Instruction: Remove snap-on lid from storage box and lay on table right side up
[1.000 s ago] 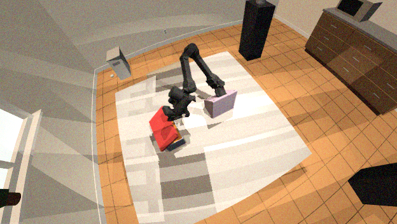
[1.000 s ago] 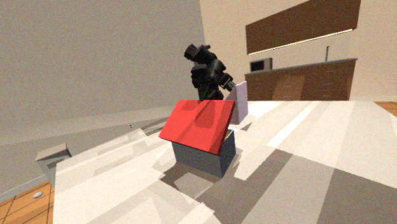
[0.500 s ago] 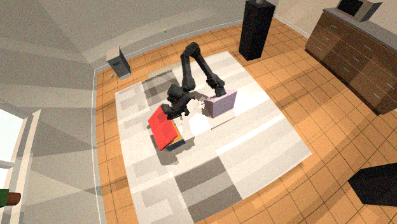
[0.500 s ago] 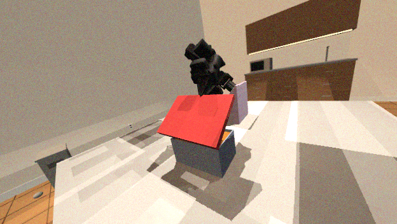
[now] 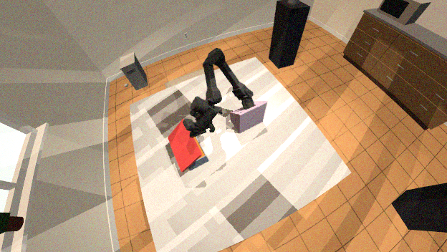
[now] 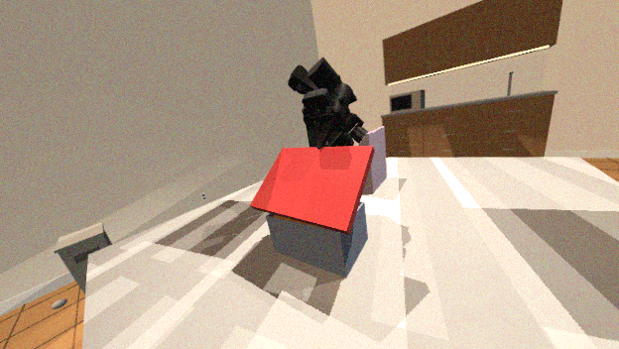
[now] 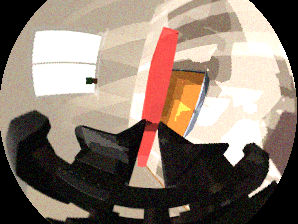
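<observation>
Now: the red lid 70 mm ahead of my gripper tip, 10 mm to the left of it and 50 mm below it. The rest, counted from my gripper tip: storage box: 40 mm ahead, 10 mm to the right, 180 mm below.
</observation>
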